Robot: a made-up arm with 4 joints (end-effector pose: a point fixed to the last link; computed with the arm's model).
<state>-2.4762 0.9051 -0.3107 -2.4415</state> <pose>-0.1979 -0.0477 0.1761 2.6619 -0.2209 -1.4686</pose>
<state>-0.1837 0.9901 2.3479 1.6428</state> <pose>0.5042 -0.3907 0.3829 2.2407 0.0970 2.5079</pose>
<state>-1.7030 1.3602 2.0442 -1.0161</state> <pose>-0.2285 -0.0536 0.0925 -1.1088 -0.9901 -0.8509</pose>
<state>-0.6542 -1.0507 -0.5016 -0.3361</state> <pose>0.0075 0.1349 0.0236 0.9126 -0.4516 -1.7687</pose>
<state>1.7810 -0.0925 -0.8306 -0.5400</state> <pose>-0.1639 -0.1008 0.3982 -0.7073 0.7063 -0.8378</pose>
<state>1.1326 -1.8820 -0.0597 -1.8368</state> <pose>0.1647 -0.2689 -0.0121 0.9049 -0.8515 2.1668</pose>
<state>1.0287 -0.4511 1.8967 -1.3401</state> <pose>0.2424 -0.0411 0.0742 -2.7975 -0.3133 -2.0499</pose>
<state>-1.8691 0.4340 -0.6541 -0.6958</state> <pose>0.1933 -0.2182 0.0082 3.1179 -0.7058 -2.6998</pose>
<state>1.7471 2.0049 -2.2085 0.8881</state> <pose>-0.3052 0.1126 -0.1267 1.8291 -0.4652 -0.8426</pose>
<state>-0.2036 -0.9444 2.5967 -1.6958</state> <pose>0.2280 -0.0896 0.2511 -2.4639 0.0867 -2.4066</pose>
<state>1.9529 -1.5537 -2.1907 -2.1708</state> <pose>0.0549 -0.0822 -0.0528 0.8858 -1.1995 -1.9103</pose>
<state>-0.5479 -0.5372 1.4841 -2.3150</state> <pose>0.1858 -0.1449 0.1487 -0.9816 -0.3615 -2.4424</pose>
